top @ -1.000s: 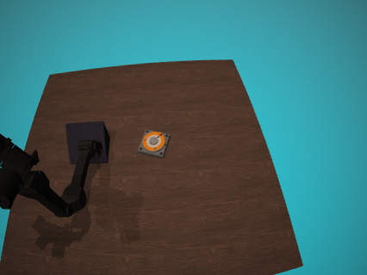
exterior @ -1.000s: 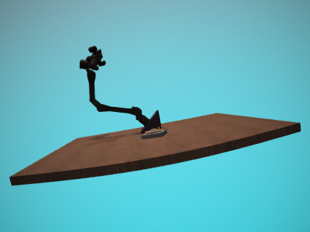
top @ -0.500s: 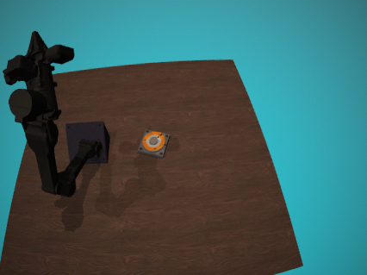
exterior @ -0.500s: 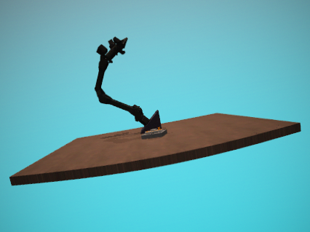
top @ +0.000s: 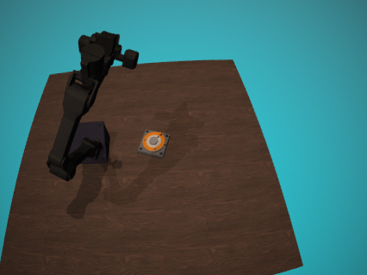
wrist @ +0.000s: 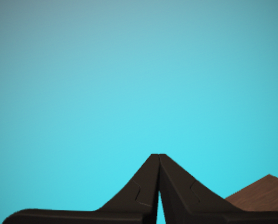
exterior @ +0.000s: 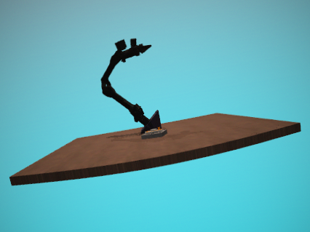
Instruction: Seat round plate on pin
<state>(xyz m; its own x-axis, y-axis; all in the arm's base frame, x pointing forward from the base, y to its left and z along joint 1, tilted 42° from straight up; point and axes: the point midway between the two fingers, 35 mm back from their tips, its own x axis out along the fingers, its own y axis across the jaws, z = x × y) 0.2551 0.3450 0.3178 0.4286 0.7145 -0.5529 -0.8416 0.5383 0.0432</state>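
My gripper tip is 9 cm short of the orange round plate, 8 cm to the left of it and 52 cm above it. The rest, counted from my gripper tip: base: 7 cm ahead, 9 cm to the right, 53 cm below.
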